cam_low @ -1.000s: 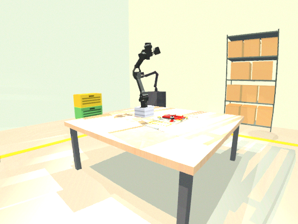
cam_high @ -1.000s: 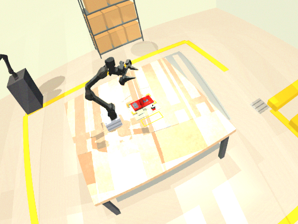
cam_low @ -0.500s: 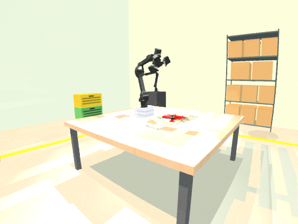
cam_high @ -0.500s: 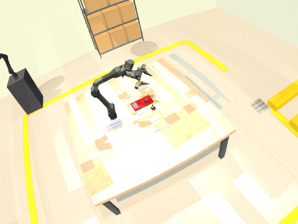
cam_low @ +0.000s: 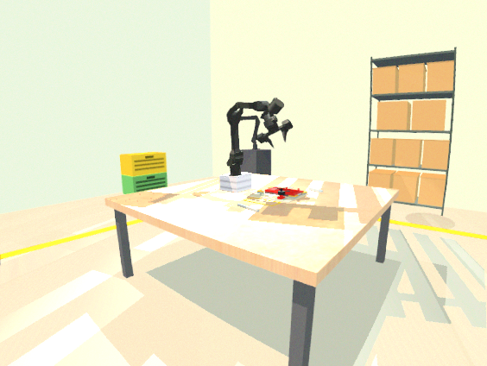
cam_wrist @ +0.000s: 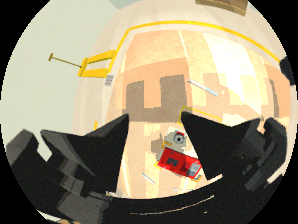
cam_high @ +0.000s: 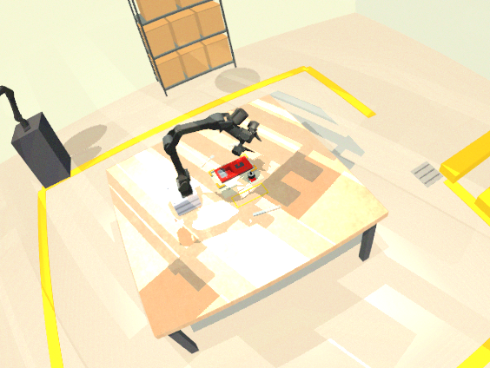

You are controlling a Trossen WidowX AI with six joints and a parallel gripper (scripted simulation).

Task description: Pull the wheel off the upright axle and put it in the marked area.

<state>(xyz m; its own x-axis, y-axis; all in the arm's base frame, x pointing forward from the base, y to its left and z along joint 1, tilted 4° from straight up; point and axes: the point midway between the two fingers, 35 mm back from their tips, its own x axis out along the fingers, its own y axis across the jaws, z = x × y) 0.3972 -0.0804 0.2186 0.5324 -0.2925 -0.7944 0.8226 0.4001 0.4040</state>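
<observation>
My gripper tip is now 50 mm past the wheel, 90 mm to the right of it and 260 mm above it.
</observation>
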